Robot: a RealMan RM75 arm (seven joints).
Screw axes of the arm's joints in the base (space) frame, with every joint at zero. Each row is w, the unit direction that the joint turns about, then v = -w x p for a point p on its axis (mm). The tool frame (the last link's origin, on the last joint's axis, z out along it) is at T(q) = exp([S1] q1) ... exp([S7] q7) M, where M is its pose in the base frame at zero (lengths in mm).
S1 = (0, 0, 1, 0, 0, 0)
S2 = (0, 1, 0, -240.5, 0, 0)
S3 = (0, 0, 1, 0, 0, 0)
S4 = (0, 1, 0, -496.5, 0, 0)
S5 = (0, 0, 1, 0, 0, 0)
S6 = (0, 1, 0, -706.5, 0, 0)
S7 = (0, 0, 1, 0, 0, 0)
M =
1 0 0 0
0 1 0 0
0 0 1 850.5
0 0 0 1
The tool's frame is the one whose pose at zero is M.
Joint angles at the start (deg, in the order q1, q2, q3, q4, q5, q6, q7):
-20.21 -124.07 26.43 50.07 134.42 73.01 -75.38
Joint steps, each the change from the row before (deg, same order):
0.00 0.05 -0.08 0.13 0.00 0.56 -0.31
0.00 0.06 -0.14 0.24 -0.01 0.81 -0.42
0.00 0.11 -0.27 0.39 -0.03 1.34 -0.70
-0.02 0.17 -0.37 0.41 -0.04 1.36 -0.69
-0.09 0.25 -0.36 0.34 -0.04 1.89 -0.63
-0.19 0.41 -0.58 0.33 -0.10 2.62 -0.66
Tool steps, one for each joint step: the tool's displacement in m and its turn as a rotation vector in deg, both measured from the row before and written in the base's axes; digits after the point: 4 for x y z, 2 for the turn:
0.0008 -0.0004 0.0005 -0.19 -0.42 0.03
0.0012 -0.0006 0.0009 -0.23 -0.57 0.01
0.0019 -0.0010 0.0016 -0.35 -0.96 0.04
0.0017 -0.0009 0.0024 -0.26 -0.92 0.05
0.0027 -0.0012 0.0021 -0.65 -1.19 -0.26
0.0038 -0.0015 0.0032 -0.89 -1.60 -0.51

